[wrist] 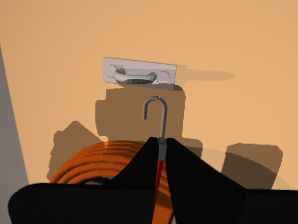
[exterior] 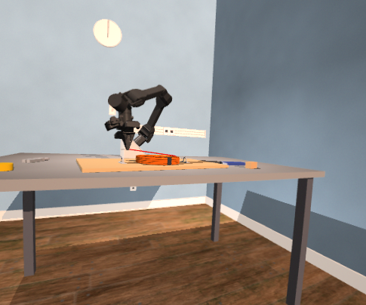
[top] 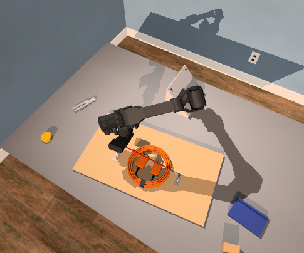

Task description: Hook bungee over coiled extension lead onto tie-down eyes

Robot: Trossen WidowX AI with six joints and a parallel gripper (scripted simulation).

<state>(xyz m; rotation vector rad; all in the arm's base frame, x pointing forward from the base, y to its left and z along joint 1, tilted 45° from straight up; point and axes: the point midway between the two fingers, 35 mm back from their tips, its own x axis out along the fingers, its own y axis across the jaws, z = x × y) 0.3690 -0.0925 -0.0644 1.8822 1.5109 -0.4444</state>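
My gripper is now 120 mm to the right of the wooden board and 90 mm above it. Round my hand: grey tool 130 mm behind, 350 mm to the right, 90 mm below; then yellow tape roll 140 mm ahead, 380 mm to the right, 90 mm below; then coiled extension lead 20 mm ahead, 140 mm to the left, 70 mm below.
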